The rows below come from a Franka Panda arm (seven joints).
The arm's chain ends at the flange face. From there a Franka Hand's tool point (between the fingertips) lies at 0.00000 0.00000 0.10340 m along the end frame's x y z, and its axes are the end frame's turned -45 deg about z.
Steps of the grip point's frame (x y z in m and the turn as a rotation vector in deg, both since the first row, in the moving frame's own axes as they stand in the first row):
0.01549 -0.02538 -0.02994 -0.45 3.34 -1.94
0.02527 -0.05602 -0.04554 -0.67 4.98 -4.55
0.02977 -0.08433 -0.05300 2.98 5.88 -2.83
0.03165 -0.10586 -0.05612 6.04 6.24 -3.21
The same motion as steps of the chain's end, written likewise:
-0.01176 -0.02513 -0.02976 2.04 2.68 -1.94
-0.02872 -0.05171 -0.04514 3.05 4.00 -4.55
-0.04199 -0.06931 -0.05232 6.26 2.05 -2.83
-0.05229 -0.08162 -0.05493 8.68 0.14 -3.21

